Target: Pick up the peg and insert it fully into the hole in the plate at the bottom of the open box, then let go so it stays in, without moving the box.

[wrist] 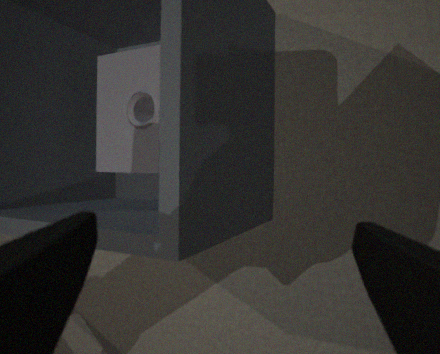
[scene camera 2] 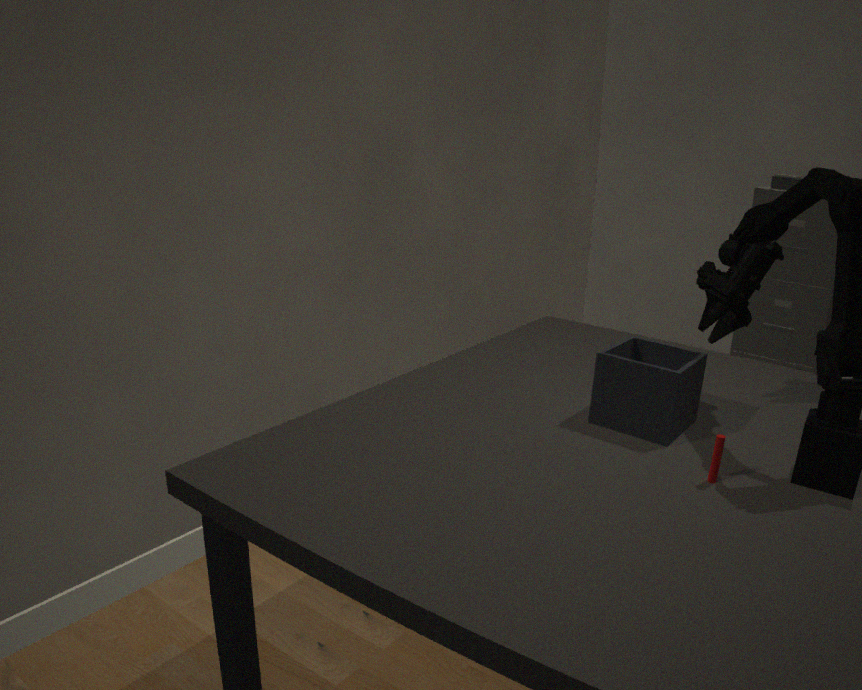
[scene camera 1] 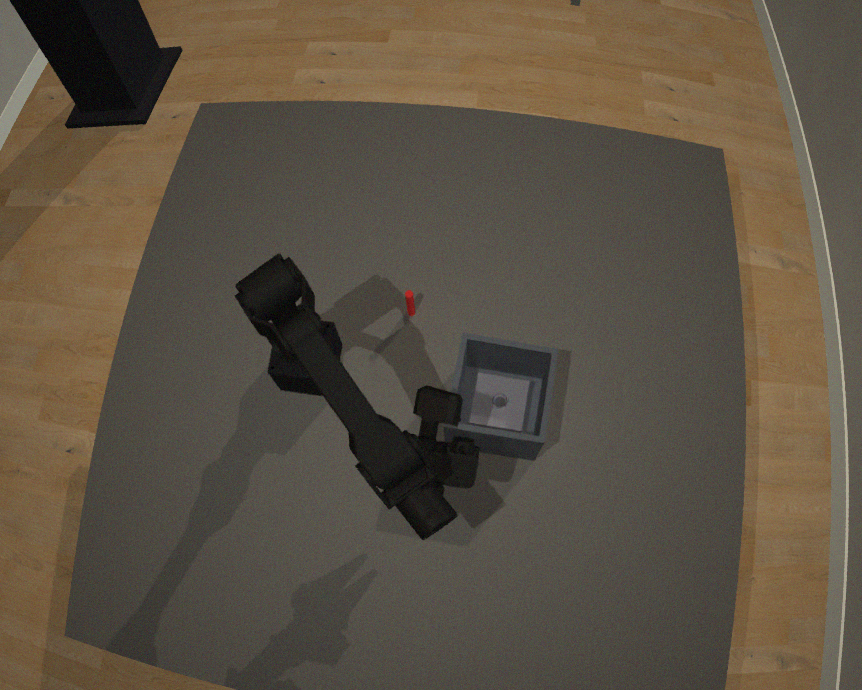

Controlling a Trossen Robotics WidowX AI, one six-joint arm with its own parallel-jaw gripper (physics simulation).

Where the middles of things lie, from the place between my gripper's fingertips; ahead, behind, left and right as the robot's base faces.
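Labels:
Blue-grey box [scene camera 2: 646, 389]: 70 mm ahead of my hand, 110 mm left of it, 90 mm below it. Pale plate [scene camera 1: 491, 390]: 110 mm left of my hand, 70 mm ahead, 130 mm below.

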